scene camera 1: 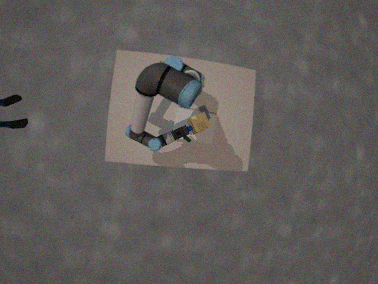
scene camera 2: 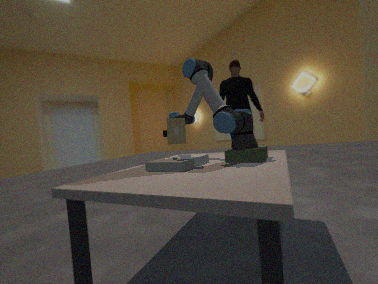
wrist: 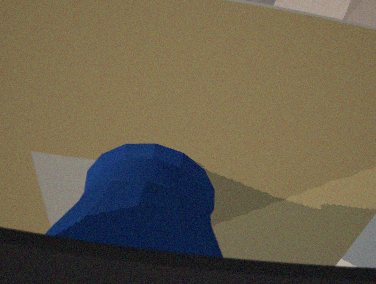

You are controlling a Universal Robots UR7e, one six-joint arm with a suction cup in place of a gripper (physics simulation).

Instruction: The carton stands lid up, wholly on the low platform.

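Places are measured from the arm's base along level axes (x back, y left, z down), in metres.
Pixels of known places: hand, its tool point: (wrist: 154, 172); arm's base, origin of its link: (scene camera 2: 244, 148).
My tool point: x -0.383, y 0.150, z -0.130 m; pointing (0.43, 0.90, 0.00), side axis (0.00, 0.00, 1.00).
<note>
Ahead of a thing's pixels: the offset from my tool point to its top centre. Level surfaces: height alone.
The yellow-brown carton {dx +0.020, dy +0.032, dz -0.084 m} (scene camera 1: 200, 122) (scene camera 2: 176, 131) (wrist: 210, 75) is held in the air and looks about upright in scene camera 2, with a pale label on the side facing that camera. Faint marks show on its upper face in scene camera 1; I cannot tell surely whether that face is the lid. My blue suction cup (scene camera 1: 190, 128) (wrist: 145, 195) is against one side face of the carton and holds it. The low grey platform {dx +0.021, dy +0.032, dz +0.153 m} (scene camera 2: 170, 165) lies on the table below, with a visible gap under the carton; in scene camera 1 the arm and carton partly hide it.
The light table {dz +0.201 m} (scene camera 1: 122, 107) (scene camera 2: 240, 187) carries the platform and the green base block (scene camera 2: 246, 154) under the arm, to the right of the platform in scene camera 2. The arm's shadow falls across the table. A person (scene camera 2: 237, 92) in black stands behind the arm.
</note>
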